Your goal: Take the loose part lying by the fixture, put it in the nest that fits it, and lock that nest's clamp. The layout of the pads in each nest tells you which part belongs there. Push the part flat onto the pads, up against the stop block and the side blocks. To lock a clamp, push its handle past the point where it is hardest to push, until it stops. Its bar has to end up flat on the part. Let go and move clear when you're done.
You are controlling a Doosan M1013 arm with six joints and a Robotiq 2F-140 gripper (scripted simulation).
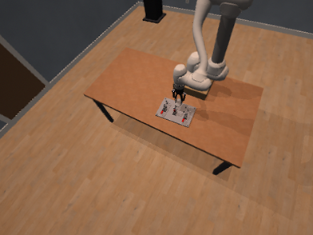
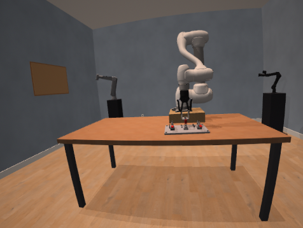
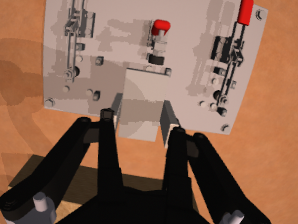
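Right now my hand is 3 cm above the loose part. From my hand the other things lie so: fixture: 11 cm below, 6 cm ahead.
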